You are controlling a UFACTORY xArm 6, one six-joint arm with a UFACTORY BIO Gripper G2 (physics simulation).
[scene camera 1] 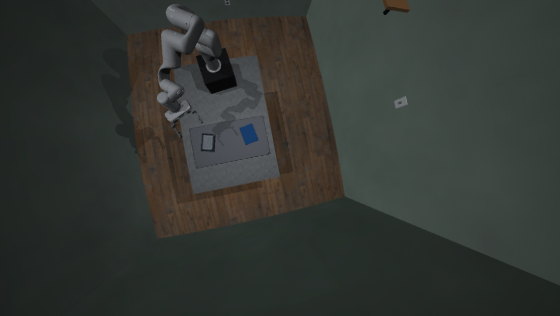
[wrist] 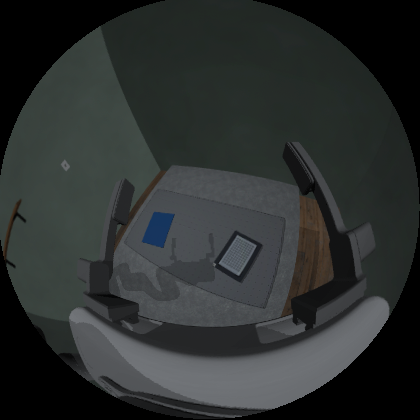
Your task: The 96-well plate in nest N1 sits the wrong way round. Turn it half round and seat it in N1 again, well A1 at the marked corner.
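Observation:
My gripper visible. With it, a 96-well plate and a blue rectangle.

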